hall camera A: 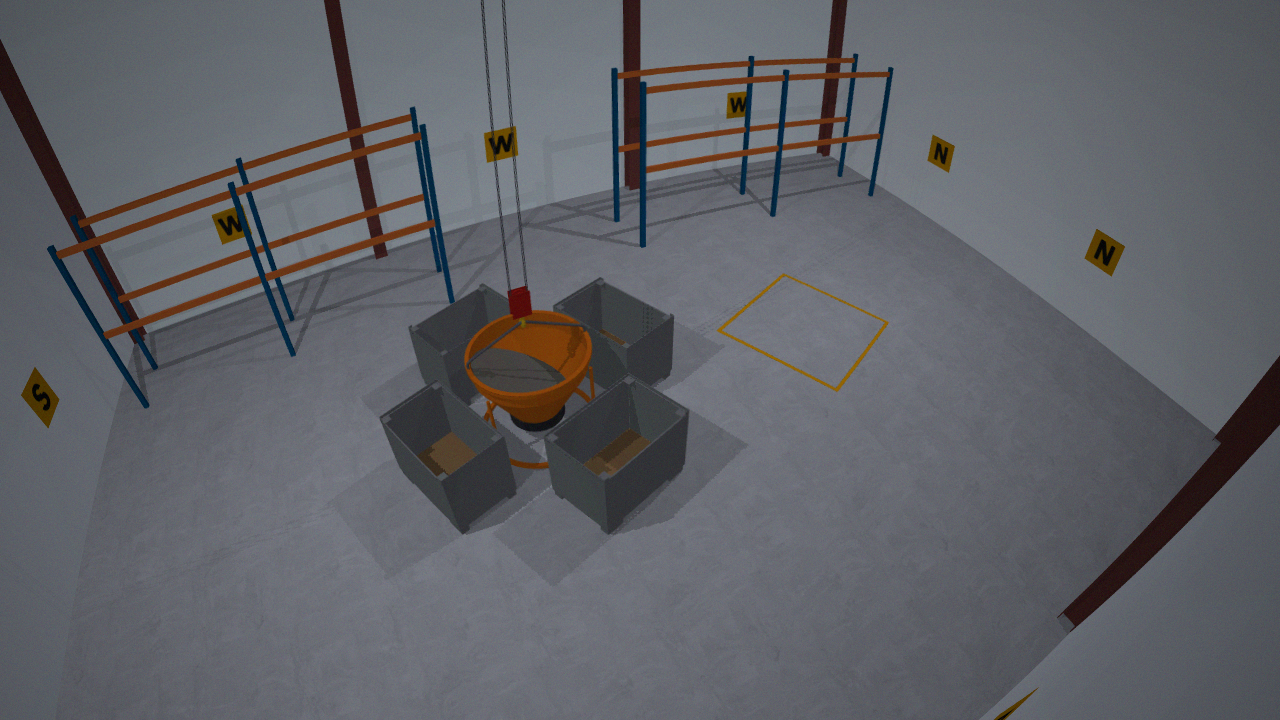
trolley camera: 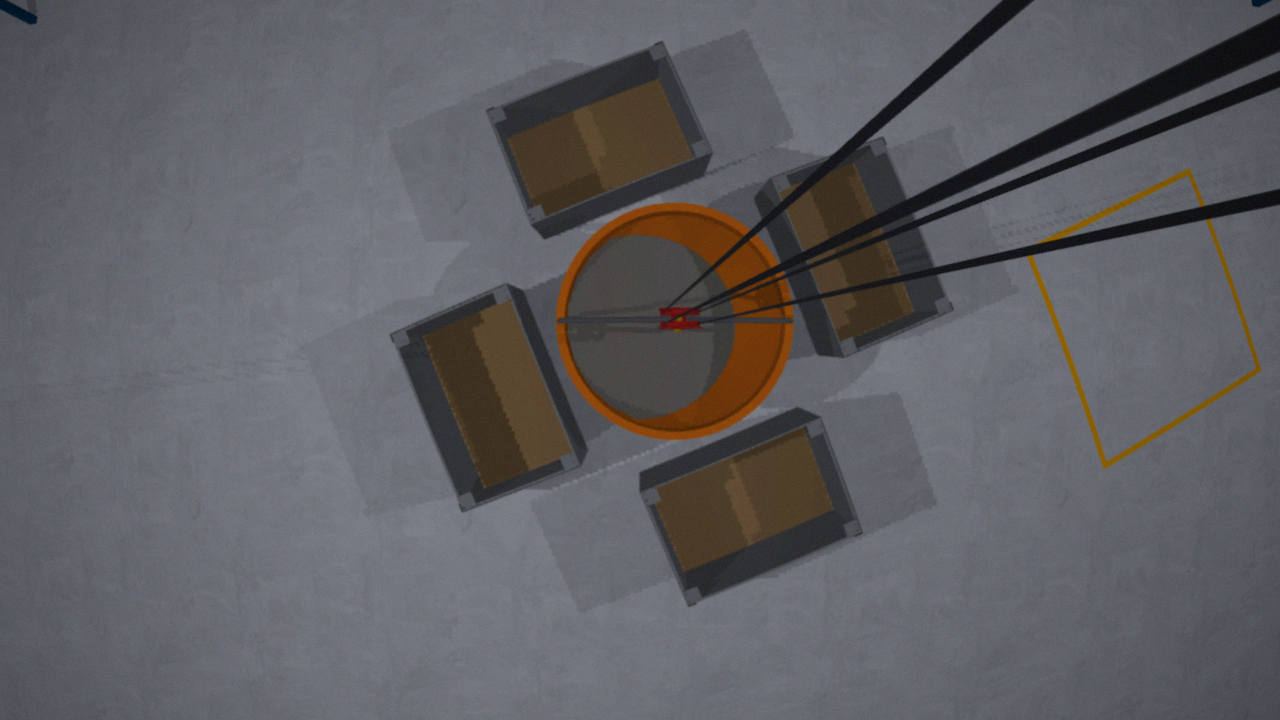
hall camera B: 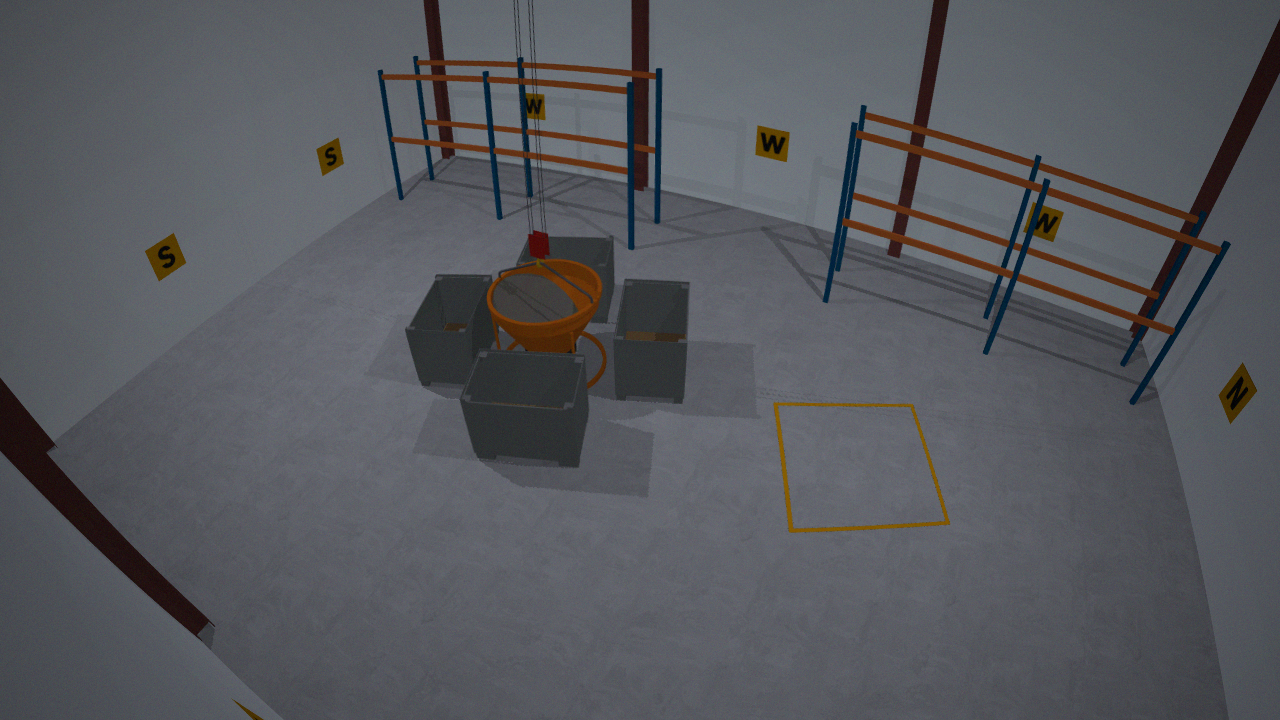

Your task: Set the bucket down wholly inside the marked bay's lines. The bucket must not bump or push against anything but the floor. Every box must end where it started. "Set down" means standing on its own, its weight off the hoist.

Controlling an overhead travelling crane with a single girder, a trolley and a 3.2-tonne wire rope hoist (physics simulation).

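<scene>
The orange bucket (hall camera A: pixel 535 404) (hall camera B: pixel 546 333) (trolley camera: pixel 751 358) is upright amid several grey open boxes, its lower ring at or near the floor; whether it bears its weight is not clear. My gripper (hall camera A: pixel 522 321) (hall camera B: pixel 537 261) (trolley camera: pixel 679 318), the hook below the red block, holds the bucket's bail above the rim. In the trolley camera the rim comes very close to the right-hand box (trolley camera: pixel 930 268); other boxes stand above (trolley camera: pixel 617 192), left (trolley camera: pixel 438 416) and below (trolley camera: pixel 760 568). The yellow-lined bay (hall camera A: pixel 777 360) (hall camera B: pixel 783 467) (trolley camera: pixel 1066 362) lies apart, beyond the right-hand box.
Blue and orange racks stand along the W wall: one rack (hall camera A: pixel 261 268) (hall camera B: pixel 1015 268) and another rack (hall camera A: pixel 642 205) (hall camera B: pixel 631 205) in each hall view. Dark red columns stand at the walls. Hoist ropes run up from the red block.
</scene>
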